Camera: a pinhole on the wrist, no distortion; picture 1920 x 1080 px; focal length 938.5 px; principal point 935.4 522.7 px. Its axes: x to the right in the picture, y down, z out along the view. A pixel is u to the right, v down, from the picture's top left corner.
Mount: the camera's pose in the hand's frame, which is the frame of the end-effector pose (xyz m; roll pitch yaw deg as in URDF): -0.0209 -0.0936 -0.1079 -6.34 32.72 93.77
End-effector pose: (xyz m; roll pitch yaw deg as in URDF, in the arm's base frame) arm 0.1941 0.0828 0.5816 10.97 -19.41 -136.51
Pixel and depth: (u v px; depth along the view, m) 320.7 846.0 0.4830
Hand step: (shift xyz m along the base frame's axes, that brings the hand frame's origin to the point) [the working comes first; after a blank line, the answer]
In the camera's frame: -0.3164 0.1664 0.4830

0.1208 0.4015 0.3166
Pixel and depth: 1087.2 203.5 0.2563
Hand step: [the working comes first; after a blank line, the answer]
In the camera's frame: 0.0415 -0.0872 0.2563

0.0554 -0.0418 0.1095
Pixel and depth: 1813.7 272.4 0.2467
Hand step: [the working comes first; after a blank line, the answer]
In the camera's frame: 0.2309 -0.0658 0.2467

0.1734 -0.1641 0.0226
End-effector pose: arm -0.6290 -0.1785 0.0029 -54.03 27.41 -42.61
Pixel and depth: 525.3 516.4 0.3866
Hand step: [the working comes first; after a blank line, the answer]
In the camera's frame: -0.1689 -0.0026 0.3866

0.1828 0.1449 0.2121
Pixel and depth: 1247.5 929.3 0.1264
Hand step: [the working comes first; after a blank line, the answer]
In the camera's frame: 0.0420 0.0548 0.1264

-0.0847 0.0463 0.0272
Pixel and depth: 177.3 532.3 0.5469
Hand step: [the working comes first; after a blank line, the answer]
In the camera's frame: -0.4418 0.0056 0.5469

0.3639 0.1710 0.4704
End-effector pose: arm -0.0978 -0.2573 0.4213 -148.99 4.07 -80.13
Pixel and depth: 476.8 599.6 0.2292
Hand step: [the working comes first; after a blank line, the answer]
In the camera's frame: -0.1120 0.0188 0.2292

0.1180 0.0942 -0.0818
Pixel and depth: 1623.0 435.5 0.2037
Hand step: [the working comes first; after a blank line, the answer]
In the camera's frame: 0.1492 -0.0189 0.2037

-0.1356 0.0212 -0.0559
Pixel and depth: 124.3 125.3 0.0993
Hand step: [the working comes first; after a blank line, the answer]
In the camera's frame: -0.0858 -0.0420 0.0993

0.1063 0.0050 0.0329
